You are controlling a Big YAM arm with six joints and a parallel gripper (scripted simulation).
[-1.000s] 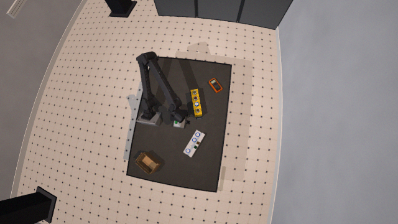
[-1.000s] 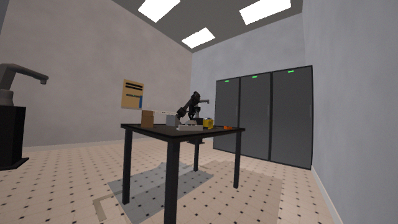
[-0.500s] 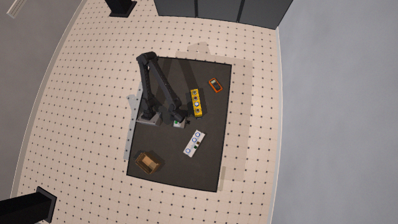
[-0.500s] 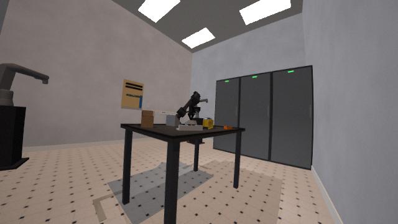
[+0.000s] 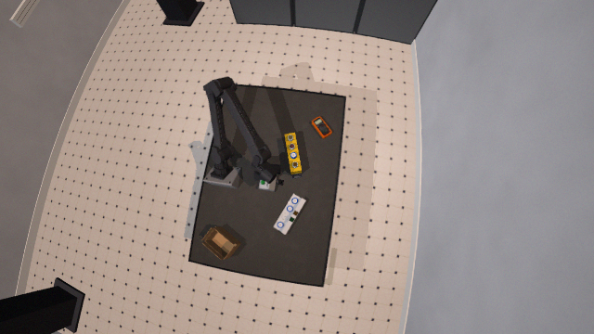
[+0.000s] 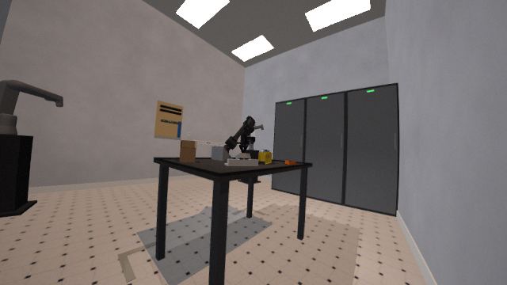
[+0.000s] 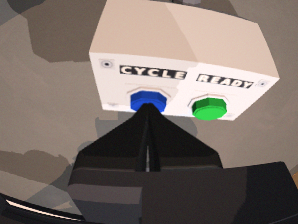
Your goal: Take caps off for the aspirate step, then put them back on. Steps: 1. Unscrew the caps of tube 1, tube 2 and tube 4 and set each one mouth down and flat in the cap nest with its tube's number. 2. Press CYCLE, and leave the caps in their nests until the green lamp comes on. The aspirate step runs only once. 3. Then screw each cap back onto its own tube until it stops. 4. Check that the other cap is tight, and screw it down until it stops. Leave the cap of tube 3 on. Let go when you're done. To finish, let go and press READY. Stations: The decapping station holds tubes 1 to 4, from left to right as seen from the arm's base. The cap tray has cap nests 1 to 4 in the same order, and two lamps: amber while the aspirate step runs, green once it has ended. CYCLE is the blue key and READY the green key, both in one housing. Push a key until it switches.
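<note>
My hand is 10 mm above the blue key. From my hand the other things lie so: green key (40 mm to the right, 10 mm below, 10 mm ahead); then grey key housing (30 mm below, 20 mm to the right, 20 mm ahead); then cardboard box (430 mm to the right, 120 mm behind, 20 mm below).
</note>
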